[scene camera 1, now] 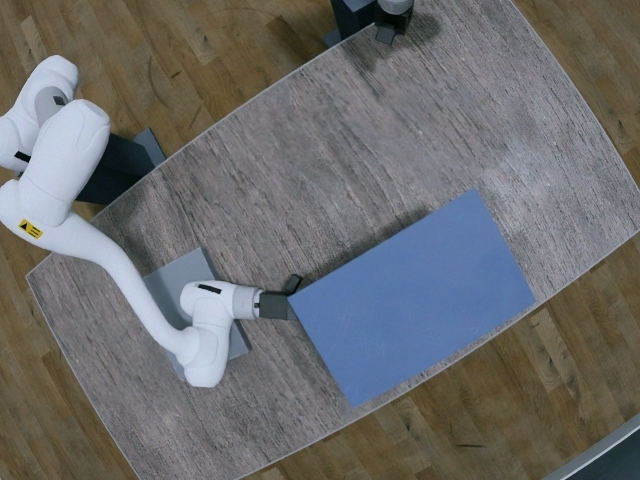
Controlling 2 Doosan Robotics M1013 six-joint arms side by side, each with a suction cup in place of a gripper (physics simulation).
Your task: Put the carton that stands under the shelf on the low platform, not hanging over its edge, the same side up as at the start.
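The blue shelf (413, 299) is seen from above in scene camera 1, and its top hides what stands under it; the carton does not show. The low grey platform (180, 273) lies on the table to the left of the shelf, partly covered by the right arm. My right gripper (291, 308) points sideways at the shelf's left corner, with its end hidden under the board, so I cannot tell whether its cup holds anything. My left gripper (397, 21) is at the top edge of the table, far from the shelf and the platform, with no object showing at it.
The wood-grain table (310, 155) bears the shelf and the platform. The right arm (129, 289) reaches from the left across the platform. A dark pedestal (116, 170) stands beyond the table's upper left edge, and another pedestal (352, 18) stands at the top.
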